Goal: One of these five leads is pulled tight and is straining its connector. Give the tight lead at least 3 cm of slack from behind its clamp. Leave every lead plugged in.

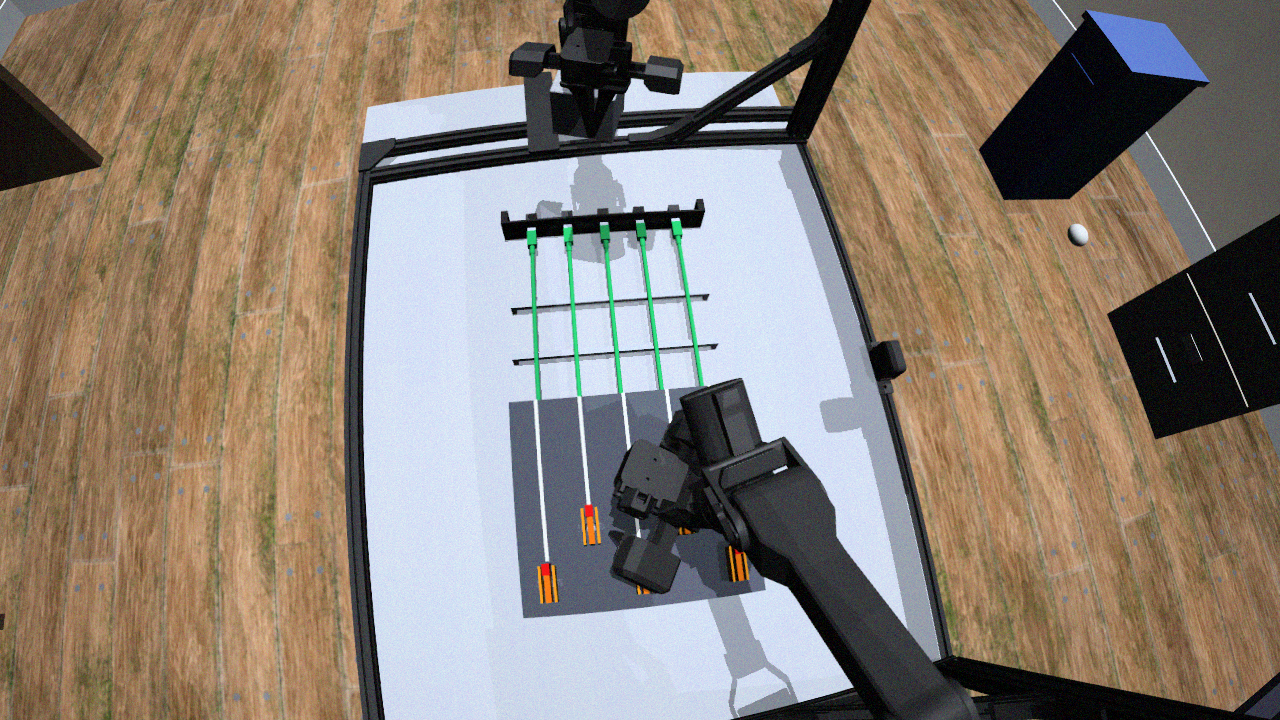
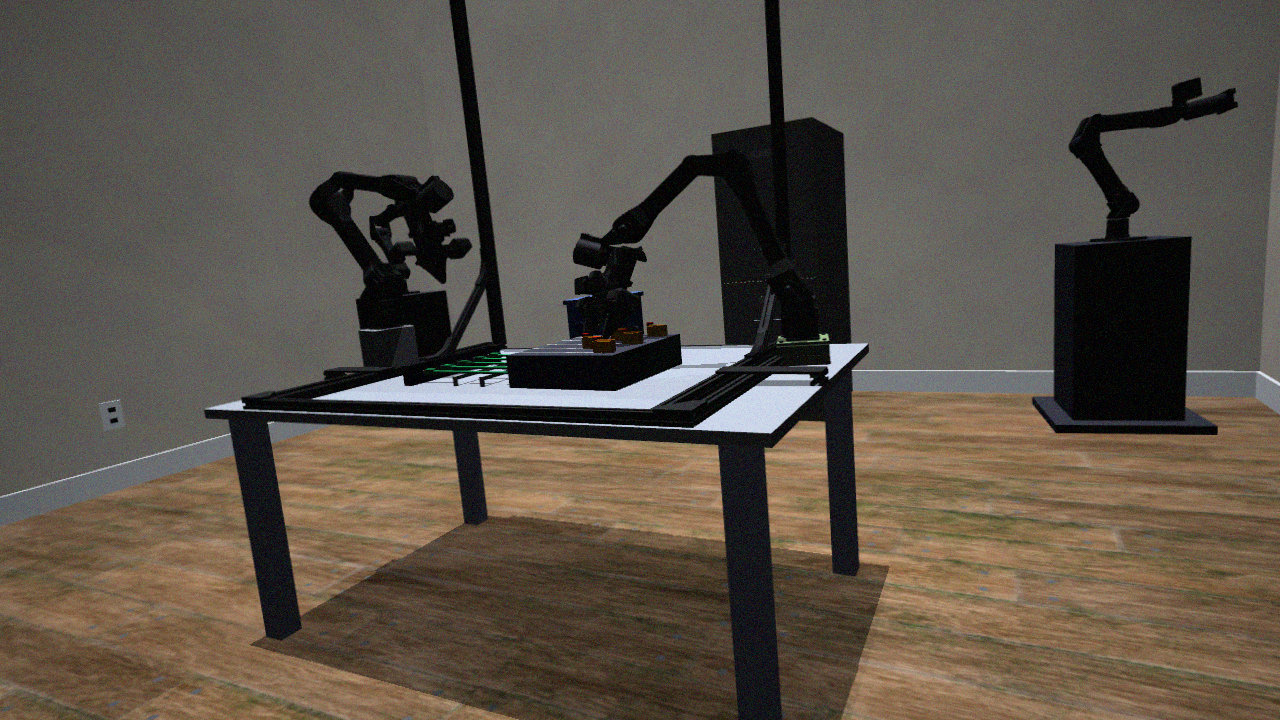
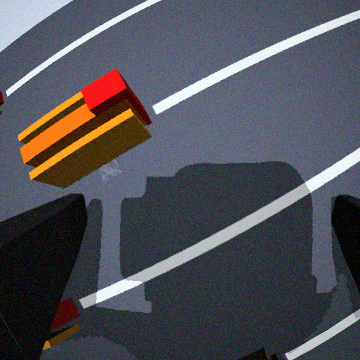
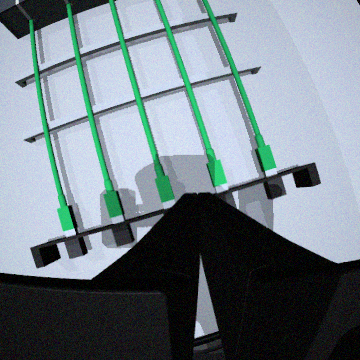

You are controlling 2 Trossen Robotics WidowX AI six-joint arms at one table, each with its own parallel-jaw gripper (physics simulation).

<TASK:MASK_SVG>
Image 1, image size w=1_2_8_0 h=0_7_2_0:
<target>my left gripper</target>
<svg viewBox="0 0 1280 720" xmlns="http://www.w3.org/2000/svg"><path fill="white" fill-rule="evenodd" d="M683 409L675 411L671 423L666 428L660 446L646 440L638 440L625 453L614 479L615 489L612 495L618 499L617 509L640 520L648 518L650 513L658 517L650 541L637 537L627 531L624 531L624 533L616 530L609 531L609 535L619 543L616 550L616 558L612 565L614 574L658 594L670 592L681 563L681 558L671 553L680 528L685 528L694 533L699 533L700 529L713 529L722 534L720 529L713 527L706 520L702 512L700 495L704 480L701 469L707 466L700 464Z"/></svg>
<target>my right gripper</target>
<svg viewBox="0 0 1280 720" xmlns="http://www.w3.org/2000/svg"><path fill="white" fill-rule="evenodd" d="M509 58L509 75L535 78L544 68L560 70L560 86L568 88L574 95L588 138L595 138L609 104L616 94L625 94L627 92L631 78L644 80L643 84L650 92L678 95L680 93L684 68L683 63L679 59L650 55L647 63L632 61L632 43L626 42L629 19L616 20L608 18L598 12L593 5L576 1L572 28L560 53L556 53L555 44L525 42L515 49ZM598 88L598 99L594 113L594 88Z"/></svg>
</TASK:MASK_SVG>
